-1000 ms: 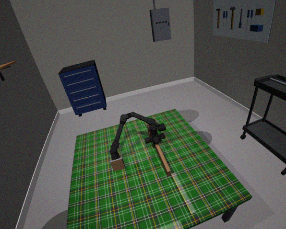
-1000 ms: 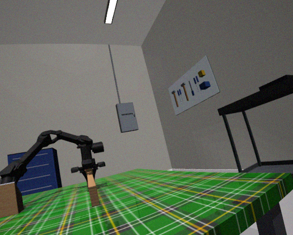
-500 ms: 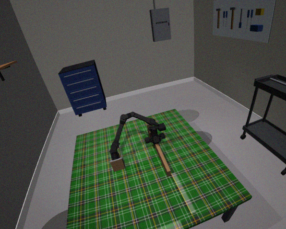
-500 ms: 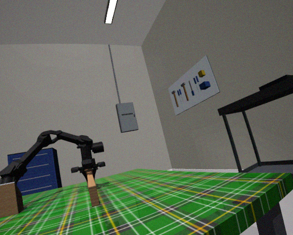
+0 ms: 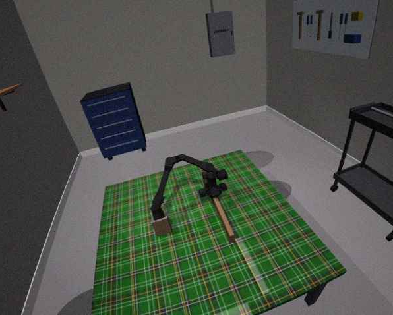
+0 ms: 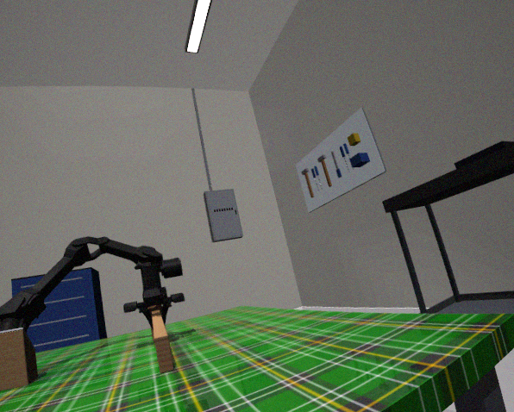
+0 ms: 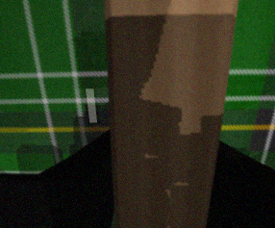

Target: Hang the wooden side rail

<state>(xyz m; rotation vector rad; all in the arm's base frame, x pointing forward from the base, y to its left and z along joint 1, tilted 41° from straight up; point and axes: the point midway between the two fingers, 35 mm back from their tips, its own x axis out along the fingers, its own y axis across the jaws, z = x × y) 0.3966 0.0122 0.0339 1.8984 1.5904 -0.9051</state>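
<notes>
Right now my gripper tip is 2 cm short of the headboard post, 12 cm to the right of it and 4 cm below it.
</notes>
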